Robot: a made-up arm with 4 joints.
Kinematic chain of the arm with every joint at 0, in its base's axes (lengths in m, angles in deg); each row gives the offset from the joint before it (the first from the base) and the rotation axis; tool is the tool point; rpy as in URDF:
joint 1: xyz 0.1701 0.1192 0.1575 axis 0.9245 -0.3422 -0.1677
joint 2: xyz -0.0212 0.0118 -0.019 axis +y
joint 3: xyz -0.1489 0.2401 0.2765 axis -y
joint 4: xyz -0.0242 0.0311 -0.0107 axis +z
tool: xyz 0.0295 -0.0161 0.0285 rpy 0 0 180
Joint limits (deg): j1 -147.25..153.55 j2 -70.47..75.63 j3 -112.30..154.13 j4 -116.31..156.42
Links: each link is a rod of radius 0.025 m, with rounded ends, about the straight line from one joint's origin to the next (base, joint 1, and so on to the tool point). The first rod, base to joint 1, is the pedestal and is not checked.
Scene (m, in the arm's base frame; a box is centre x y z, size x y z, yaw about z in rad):
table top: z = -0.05
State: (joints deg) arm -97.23 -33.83 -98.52 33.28
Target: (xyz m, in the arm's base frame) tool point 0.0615 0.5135 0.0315
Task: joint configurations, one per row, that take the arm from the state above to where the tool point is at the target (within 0.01 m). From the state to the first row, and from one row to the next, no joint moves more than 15 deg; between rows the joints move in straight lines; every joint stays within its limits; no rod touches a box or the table.
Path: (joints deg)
1: -90.47 -21.13 -94.03 44.61
2: -83.72 -8.43 -89.55 55.94
3: -76.96 4.26 -85.06 67.27
4: -70.21 16.96 -80.57 78.60

